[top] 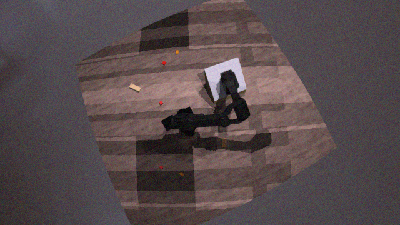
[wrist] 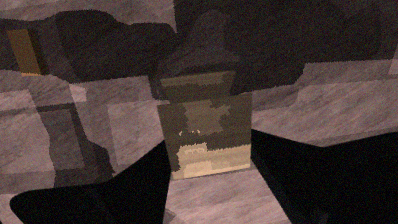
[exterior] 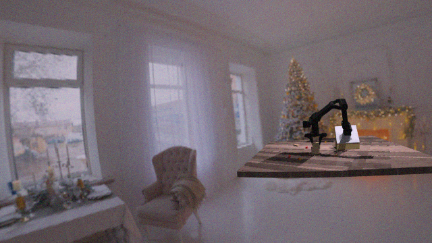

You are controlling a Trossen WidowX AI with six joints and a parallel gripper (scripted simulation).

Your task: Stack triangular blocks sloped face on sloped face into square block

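My gripper tip is 10 mm to the left of the triangular block and 10 mm below it. Round my gripper tip: tan bar (150 mm behind, 150 mm to the left, 60 mm below).
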